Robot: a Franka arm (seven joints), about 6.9 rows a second.
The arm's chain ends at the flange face. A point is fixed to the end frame.
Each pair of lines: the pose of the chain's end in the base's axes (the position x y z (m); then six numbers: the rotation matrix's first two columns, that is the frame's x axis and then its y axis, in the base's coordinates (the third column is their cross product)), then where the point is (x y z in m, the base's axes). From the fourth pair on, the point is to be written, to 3 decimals.
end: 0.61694 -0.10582 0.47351 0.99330 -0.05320 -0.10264 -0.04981 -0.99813 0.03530
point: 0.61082 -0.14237 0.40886
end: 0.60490 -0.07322 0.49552 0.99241 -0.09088 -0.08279 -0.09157 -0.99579 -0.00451
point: 0.59881 -0.10701 0.42938
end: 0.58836 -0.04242 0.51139 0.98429 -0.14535 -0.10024 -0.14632 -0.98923 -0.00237
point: 0.57925 -0.07579 0.44539
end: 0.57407 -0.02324 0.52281 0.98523 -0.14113 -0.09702 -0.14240 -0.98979 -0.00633
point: 0.565 -0.056 0.457
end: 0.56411 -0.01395 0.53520 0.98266 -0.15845 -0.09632 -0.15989 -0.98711 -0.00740
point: 0.555 -0.047 0.469
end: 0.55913 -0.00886 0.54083 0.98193 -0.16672 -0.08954 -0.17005 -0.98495 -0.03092
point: 0.550 -0.040 0.474
